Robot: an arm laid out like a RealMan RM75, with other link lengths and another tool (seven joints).
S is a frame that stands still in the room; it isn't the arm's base.
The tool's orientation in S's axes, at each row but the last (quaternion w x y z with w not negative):
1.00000, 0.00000, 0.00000, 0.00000
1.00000, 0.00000, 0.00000, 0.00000
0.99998, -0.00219, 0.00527, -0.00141
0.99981, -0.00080, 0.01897, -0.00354
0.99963, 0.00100, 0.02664, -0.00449
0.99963, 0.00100, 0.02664, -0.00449
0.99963, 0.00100, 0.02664, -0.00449
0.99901, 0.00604, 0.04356, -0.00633
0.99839, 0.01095, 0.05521, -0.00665
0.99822, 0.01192, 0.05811, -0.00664
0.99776, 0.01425, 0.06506, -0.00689
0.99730, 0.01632, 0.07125, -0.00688
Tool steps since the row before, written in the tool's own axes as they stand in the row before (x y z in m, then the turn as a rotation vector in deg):
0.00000, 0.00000, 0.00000, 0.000, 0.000, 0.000
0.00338, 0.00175, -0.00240, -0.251, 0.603, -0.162
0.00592, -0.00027, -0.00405, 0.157, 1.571, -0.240
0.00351, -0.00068, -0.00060, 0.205, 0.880, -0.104
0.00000, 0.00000, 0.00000, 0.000, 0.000, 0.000
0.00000, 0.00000, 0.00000, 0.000, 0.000, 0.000
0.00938, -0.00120, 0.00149, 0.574, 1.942, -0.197
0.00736, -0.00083, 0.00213, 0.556, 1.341, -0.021
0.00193, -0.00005, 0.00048, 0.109, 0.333, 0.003
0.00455, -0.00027, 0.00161, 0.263, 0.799, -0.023
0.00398, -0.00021, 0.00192, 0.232, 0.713, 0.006
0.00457, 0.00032, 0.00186, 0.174, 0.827, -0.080
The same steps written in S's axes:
0.00000, 0.00000, 0.00000, 0.000, 0.000, 0.000
0.00338, 0.00175, -0.00240, -0.251, 0.603, -0.162
0.00588, -0.00030, -0.00411, 0.159, 1.569, -0.249
0.00348, -0.00071, -0.00073, 0.207, 0.878, -0.113
0.00000, 0.00000, 0.00000, 0.000, 0.000, 0.000
0.00000, 0.00000, 0.00000, 0.000, 0.000, 0.000
0.00943, -0.00129, 0.00099, 0.580, 1.937, -0.224
0.00751, -0.00095, 0.00147, 0.570, 1.334, -0.054
0.00197, -0.00008, 0.00026, 0.113, 0.332, -0.002
0.00470, -0.00036, 0.00106, 0.270, 0.796, -0.035
0.00419, -0.00031, 0.00138, 0.242, 0.710, -0.005
0.00479, 0.00021, 0.00120, 0.174, 0.827, -0.078

